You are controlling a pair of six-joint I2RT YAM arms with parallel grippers.
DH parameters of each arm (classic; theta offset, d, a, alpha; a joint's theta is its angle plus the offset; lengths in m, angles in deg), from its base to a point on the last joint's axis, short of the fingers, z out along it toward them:
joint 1: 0 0.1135 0.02 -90
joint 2: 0 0 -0.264 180
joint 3: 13.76 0 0.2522 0
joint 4: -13.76 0 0.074 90
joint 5: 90 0 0 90
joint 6: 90 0.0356 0 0
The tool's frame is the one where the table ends.
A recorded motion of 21 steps. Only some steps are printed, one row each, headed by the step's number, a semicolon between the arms.
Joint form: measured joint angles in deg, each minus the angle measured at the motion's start. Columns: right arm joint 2, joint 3, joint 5, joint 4, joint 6, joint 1; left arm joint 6, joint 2, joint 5, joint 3, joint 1, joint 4.
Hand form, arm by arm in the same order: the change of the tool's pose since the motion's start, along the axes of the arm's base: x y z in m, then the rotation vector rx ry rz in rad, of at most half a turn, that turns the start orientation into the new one. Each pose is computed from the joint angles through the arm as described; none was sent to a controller.
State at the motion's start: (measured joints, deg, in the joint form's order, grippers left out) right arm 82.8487 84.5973 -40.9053 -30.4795 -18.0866 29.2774; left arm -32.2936 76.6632 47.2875 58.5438 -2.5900 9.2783
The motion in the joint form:
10: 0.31 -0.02 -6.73 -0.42 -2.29 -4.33; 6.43 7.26 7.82 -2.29 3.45 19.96
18: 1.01 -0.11 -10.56 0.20 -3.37 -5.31; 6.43 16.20 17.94 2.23 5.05 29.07
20: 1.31 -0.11 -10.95 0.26 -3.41 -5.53; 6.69 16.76 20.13 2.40 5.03 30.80
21: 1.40 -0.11 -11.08 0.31 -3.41 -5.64; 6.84 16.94 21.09 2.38 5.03 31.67
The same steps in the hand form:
10: 0.0100 -0.0185 -0.0009 0.0353 0.0014 0.0410; 0.0255 0.0158 -0.0182 0.0577 -0.2696 -0.0811
18: 0.0142 -0.0209 -0.0033 0.0603 0.0006 0.0881; 0.0560 0.0232 -0.0286 0.0553 -0.3543 -0.2285
20: 0.0160 -0.0213 -0.0047 0.0618 0.0052 0.0902; 0.0565 0.0226 -0.0284 0.0592 -0.3819 -0.2669
21: 0.0166 -0.0216 -0.0051 0.0626 0.0062 0.0902; 0.0564 0.0223 -0.0284 0.0618 -0.3959 -0.2837

